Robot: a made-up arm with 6 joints.
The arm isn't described. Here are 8 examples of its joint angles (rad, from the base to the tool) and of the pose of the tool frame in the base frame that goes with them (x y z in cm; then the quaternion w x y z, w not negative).
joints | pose
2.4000 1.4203 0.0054 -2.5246 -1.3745 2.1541 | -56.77 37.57 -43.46 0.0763 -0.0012 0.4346 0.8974
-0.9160 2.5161 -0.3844 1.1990 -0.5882 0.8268 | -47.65 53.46 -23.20 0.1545 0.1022 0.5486 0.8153
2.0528 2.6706 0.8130 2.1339 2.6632 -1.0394 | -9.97 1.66 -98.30 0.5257 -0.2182 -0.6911 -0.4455
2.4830 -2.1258 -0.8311 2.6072 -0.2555 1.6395 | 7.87 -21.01 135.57 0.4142 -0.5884 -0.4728 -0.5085
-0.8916 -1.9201 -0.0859 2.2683 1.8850 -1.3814 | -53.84 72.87 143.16 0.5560 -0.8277 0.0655 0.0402
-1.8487 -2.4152 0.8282 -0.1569 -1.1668 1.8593 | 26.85 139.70 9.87 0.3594 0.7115 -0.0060 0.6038
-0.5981 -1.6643 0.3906 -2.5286 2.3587 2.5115 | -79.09 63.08 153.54 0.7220 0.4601 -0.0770 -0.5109
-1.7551 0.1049 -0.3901 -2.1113 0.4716 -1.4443 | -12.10 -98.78 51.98 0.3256 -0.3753 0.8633 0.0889
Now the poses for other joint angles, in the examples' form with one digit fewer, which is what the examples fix.
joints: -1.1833 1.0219 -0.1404 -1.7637 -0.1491 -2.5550
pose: 31.6 -73.7 -17.1 0.683 -0.425 0.582 0.119
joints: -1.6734 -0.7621 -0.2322 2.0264 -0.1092 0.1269
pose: -1.4 -53.7 161.9 0.109 -0.630 0.559 -0.528
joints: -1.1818 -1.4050 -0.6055 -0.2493 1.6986 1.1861
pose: -1.6 -29.2 141.1 0.050 0.487 0.577 0.654
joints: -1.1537 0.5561 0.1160 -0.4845 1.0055 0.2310
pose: 37.8 -118.1 51.9 0.691 -0.077 -0.249 -0.675
